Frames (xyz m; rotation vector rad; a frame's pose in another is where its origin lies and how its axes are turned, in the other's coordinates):
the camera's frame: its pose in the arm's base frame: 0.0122 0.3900 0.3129 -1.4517 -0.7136 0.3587
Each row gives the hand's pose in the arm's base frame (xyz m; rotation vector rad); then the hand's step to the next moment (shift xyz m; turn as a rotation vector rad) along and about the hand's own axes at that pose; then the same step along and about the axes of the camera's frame.
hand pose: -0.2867 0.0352 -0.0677 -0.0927 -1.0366 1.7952
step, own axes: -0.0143 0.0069 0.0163 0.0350 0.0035 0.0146
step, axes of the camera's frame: -0.0183 -0.0038 -0.0130 -0.0038 -0.0226 0.0304
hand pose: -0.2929 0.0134 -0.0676 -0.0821 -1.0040 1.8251
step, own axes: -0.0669 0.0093 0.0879 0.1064 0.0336 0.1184
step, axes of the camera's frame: -0.0723 -0.0411 -0.0733 -0.0725 -0.1163 0.0876
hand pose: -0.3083 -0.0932 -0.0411 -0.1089 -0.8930 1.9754
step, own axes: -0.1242 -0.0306 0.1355 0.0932 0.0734 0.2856
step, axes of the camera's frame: -0.0554 -0.0945 -0.1507 -0.1897 -0.2382 0.0541
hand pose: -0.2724 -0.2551 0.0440 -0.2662 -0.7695 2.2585
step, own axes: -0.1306 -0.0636 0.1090 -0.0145 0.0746 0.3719
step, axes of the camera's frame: 0.0265 -0.1128 -0.1398 -0.2154 -0.3061 -0.0633
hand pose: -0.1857 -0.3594 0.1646 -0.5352 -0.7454 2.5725
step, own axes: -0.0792 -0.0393 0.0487 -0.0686 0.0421 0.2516
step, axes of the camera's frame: 0.0417 -0.0704 -0.0591 -0.1162 -0.2182 -0.0931
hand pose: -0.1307 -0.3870 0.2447 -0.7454 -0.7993 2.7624
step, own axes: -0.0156 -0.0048 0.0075 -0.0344 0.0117 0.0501
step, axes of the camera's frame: 0.0081 -0.0128 -0.0097 -0.0139 -0.0477 -0.0369
